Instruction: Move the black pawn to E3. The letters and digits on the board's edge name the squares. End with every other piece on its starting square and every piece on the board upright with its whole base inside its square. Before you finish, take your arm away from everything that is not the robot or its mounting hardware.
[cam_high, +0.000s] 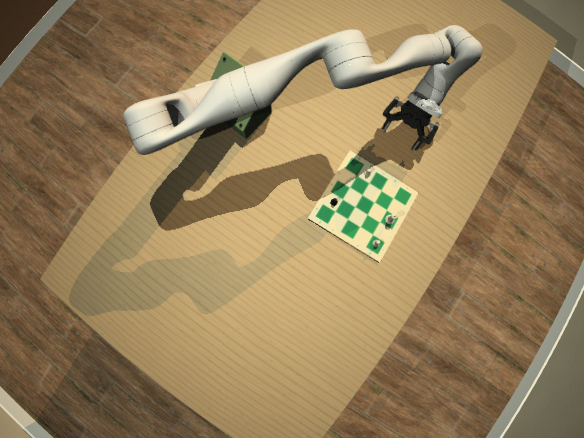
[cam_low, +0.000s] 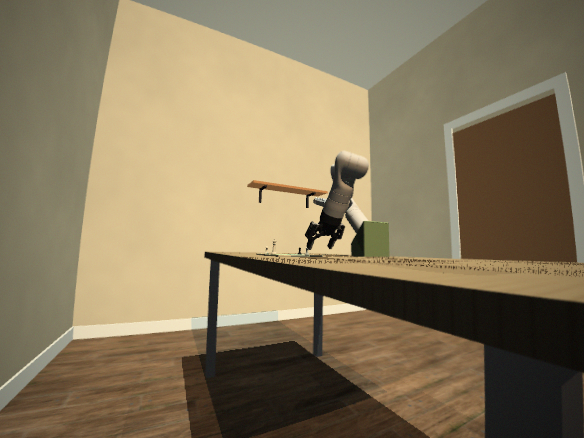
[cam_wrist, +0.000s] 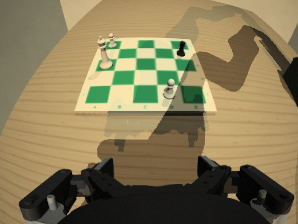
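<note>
My hand is 5 cm past the black pawn, 24 cm to the left of it and 2 cm above it. The rest, counted from my hand: green-and-cream chessboard (3 cm ahead, 20 cm to the right, 4 cm below).
</note>
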